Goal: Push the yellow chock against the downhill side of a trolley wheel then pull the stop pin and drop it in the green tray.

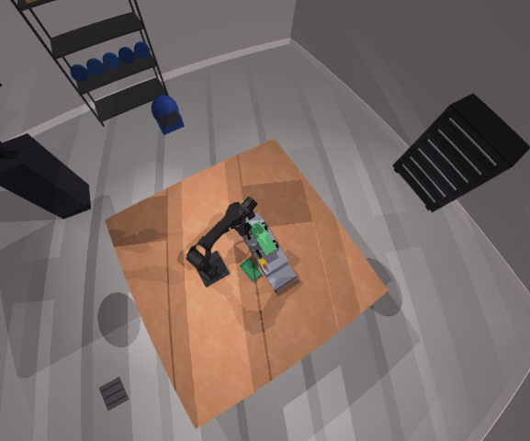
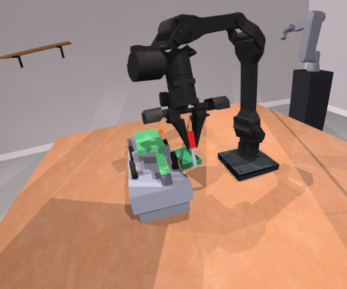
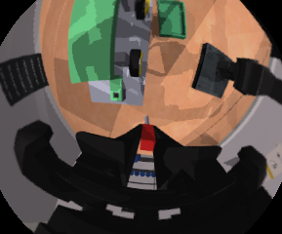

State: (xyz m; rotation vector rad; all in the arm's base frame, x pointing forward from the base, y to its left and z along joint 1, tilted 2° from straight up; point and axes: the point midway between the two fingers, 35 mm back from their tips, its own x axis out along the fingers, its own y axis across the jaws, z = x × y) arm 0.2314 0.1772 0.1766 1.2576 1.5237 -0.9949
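Right now the yellow chock is 7 cm ahead of my gripper tip, 24 cm to the right of it and 9 cm below it. Also, from my gripper tip: red-headed stop pin right at my gripper tip; green-topped trolley 11 cm ahead, 13 cm to the right, 6 cm below.
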